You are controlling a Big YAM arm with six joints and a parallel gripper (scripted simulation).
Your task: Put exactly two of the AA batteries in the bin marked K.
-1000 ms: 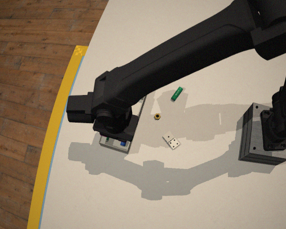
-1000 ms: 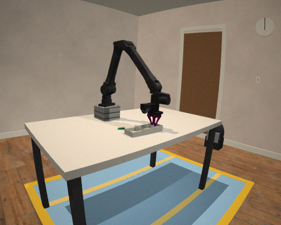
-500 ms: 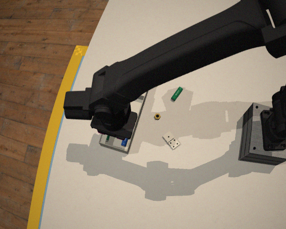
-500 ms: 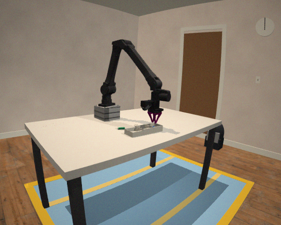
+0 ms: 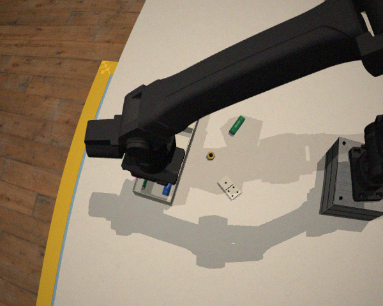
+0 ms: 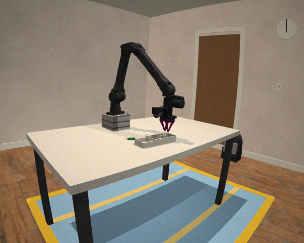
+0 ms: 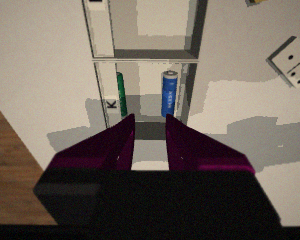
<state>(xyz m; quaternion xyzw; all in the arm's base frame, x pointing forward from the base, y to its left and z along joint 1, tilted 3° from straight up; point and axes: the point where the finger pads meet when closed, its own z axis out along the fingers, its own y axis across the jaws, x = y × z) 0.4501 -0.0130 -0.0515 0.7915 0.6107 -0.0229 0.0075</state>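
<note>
The blue AA battery is 2 cm behind my hand, 1 cm to the left of it and 6 cm below it. Round my hand: brass hex nut 11 cm behind, 6 cm to the right, 6 cm below; white domino 15 cm behind, 1 cm to the left, 6 cm below; bin 2 cm behind, 8 cm to the right, 5 cm below.
</note>
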